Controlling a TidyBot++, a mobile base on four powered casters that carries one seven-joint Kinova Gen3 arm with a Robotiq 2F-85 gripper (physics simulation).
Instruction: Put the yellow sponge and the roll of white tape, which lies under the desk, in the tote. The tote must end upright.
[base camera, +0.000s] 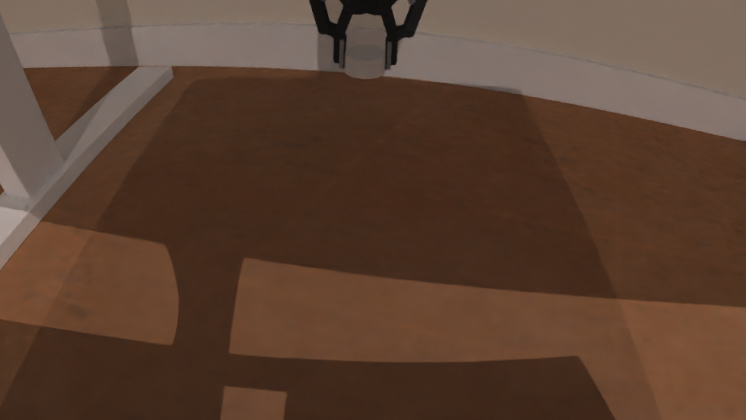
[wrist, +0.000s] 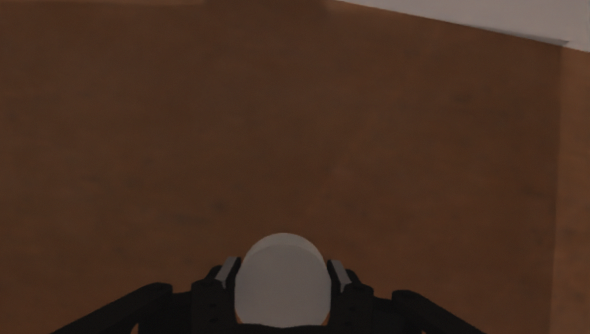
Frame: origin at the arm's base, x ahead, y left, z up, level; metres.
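Where they show: gripper, fingertip midpoint: (base camera: 364, 66) (wrist: 283, 275).
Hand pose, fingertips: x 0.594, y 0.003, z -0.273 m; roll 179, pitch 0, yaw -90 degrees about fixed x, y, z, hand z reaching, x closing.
Note:
Things, the pixels of their centre, and the offset from my fingertips. "*": a spot on its surface instead. Level surfaces: height alone.
- white tape, body centre: (wrist: 283, 283) (base camera: 365, 61) dz +0.008, dx -0.002, dy +0.000 m
- white desk leg, surface spot: (base camera: 26, 120) * dz -0.009, dx -0.101, dy +0.429 m
- brown floor, its level: dz -0.124 m
The roll of white tape (base camera: 365, 61) (wrist: 283, 290) is a short, pale cylinder between the fingertips, at the top middle of the base camera view and the bottom middle of the wrist view. My gripper (base camera: 365, 52) (wrist: 283, 275) is shut on it, with one dark finger against each side, and holds it above the floor. The lower part of the wrist view is partly covered by the gripper's body. The yellow sponge and the tote do not show in either view.
A white desk leg (base camera: 26, 120) with a long foot bar (base camera: 112, 109) stands at the left of the base camera view. A white baseboard (base camera: 234, 46) (wrist: 525, 20) runs along the wall behind the gripper. Shadows and lit patches cross the brown floor (base camera: 365, 182) (wrist: 300, 125).

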